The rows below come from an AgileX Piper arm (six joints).
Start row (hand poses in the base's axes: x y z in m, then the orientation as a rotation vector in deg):
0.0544 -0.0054 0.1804 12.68 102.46 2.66
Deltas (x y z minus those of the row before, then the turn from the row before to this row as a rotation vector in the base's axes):
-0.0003 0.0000 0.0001 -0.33 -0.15 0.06
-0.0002 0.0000 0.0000 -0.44 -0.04 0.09
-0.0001 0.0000 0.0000 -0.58 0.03 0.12
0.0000 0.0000 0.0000 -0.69 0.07 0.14
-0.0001 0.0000 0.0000 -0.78 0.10 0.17
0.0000 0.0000 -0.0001 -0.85 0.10 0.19
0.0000 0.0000 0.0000 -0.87 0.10 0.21
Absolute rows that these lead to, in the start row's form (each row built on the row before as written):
0.0541 -0.0054 0.1805 12.38 102.31 2.42
0.0539 -0.0054 0.1805 11.98 102.27 2.10
0.0538 -0.0054 0.1805 11.46 102.30 1.66
0.0538 -0.0054 0.1805 10.84 102.37 1.14
0.0537 -0.0054 0.1805 10.13 102.47 0.56
0.0537 -0.0054 0.1804 9.35 102.57 -0.07
0.0537 -0.0054 0.1804 8.54 102.66 -0.71

